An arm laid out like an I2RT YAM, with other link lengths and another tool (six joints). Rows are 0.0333 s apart.
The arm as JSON. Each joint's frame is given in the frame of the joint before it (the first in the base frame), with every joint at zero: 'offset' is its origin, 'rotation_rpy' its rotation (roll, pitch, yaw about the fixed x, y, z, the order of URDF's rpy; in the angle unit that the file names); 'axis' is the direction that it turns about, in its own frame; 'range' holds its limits. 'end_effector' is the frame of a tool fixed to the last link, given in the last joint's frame.
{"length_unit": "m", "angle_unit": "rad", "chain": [
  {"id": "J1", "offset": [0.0, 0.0, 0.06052], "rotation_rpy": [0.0, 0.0, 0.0], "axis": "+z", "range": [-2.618, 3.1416]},
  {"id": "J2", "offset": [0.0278, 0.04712, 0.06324], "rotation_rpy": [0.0, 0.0, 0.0], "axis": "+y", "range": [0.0, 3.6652]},
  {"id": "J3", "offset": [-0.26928, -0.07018, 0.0], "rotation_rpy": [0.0, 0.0, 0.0], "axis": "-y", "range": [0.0, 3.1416]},
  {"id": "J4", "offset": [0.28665, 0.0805, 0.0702], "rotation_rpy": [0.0, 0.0, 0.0], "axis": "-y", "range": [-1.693, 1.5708]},
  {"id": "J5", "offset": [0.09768, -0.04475, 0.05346], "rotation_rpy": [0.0, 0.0, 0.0], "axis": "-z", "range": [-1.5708, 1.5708]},
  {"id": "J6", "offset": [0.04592, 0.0, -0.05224], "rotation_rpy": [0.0, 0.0, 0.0], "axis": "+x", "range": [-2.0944, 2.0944]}
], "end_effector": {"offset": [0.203, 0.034, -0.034], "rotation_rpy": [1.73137, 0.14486, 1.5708]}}
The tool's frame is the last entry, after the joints.
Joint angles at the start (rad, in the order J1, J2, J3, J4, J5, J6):
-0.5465 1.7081 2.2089 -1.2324 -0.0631 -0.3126
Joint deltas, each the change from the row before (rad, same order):
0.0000 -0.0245 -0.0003 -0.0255 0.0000 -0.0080
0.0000 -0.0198 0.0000 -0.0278 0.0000 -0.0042
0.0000 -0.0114 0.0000 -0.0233 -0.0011 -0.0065
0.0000 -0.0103 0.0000 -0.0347 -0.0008 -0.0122
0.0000 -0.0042 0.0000 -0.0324 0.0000 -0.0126
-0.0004 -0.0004 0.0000 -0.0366 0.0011 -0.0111
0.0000 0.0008 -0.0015 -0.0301 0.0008 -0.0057
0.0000 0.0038 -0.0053 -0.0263 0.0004 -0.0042
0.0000 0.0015 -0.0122 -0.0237 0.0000 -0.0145
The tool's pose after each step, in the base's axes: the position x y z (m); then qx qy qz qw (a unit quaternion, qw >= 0). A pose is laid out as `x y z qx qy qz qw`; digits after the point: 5 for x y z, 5 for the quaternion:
0.45247 -0.21684 0.33406 0.69113 0.63757 0.08899 0.32851
0.44251 -0.21099 0.33689 0.69082 0.63983 0.08705 0.32529
0.43507 -0.20647 0.33677 0.69006 0.64344 0.08460 0.32037
0.42491 -0.20068 0.33355 0.68898 0.65019 0.07928 0.31028
0.41614 -0.19598 0.32830 0.68814 0.65727 0.07319 0.29850
0.40669 -0.19133 0.32083 0.68869 0.66432 0.06602 0.28291
0.39902 -0.18718 0.31399 0.69015 0.66929 0.06066 0.26844
0.39243 -0.18350 0.30549 0.69211 0.67398 0.05544 0.25232
0.38509 -0.17978 0.29599 0.69052 0.68204 0.04844 0.23592

